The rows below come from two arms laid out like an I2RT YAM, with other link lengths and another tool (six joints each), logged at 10 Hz.
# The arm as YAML. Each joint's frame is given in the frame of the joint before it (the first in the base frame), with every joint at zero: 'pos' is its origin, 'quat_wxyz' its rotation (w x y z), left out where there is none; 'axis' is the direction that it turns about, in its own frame. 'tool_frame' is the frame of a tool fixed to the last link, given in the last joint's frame.
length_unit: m
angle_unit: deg
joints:
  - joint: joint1
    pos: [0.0, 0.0, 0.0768]
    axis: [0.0, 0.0, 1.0]
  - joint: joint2
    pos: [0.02, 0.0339, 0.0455]
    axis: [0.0, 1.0, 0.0]
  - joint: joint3
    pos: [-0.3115, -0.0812, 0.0]
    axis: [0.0, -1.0, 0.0]
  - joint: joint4
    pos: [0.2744, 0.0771, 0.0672]
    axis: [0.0, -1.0, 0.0]
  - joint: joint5
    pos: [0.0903, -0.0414, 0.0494]
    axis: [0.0, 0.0, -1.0]
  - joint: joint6
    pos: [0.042, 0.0, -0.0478]
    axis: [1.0, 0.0, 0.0]
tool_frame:
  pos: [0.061, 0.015, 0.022]
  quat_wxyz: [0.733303, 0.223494, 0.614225, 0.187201]
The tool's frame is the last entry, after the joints.
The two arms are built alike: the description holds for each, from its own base.
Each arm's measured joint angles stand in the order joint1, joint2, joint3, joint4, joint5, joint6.
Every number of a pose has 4 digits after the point.
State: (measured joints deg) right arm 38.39 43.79 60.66 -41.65 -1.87 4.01; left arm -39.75 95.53 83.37 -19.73 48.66 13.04
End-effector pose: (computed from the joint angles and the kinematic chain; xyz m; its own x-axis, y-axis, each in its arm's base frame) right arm 0.1720 0.1429 0.4233 -0.5235 0.3639 -0.7704 -0.3062 0.7635 0.5686; left arm 0.3216 -0.3749 0.3752 0.3748 0.1350 -0.9172 0.9198 -0.1784 0.3495
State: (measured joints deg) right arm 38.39 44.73 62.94 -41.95 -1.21 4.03; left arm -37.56 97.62 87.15 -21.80 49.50 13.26
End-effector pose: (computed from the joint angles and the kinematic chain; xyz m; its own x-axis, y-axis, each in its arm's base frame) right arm 0.1738 0.1428 0.4359 -0.5064 0.3754 -0.7763 -0.3077 0.7623 0.5694; left arm 0.3426 -0.3690 0.3818 0.3655 0.1422 -0.9199 0.9261 -0.1551 0.3439
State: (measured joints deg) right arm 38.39 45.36 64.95 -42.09 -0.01 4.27; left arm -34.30 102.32 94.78 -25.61 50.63 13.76
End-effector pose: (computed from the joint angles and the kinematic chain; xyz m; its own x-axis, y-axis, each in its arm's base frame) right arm 0.1754 0.1412 0.4481 -0.4831 0.3935 -0.7821 -0.3030 0.7630 0.5710; left arm 0.3800 -0.3625 0.3904 0.3502 0.1558 -0.9236 0.9348 -0.1205 0.3341
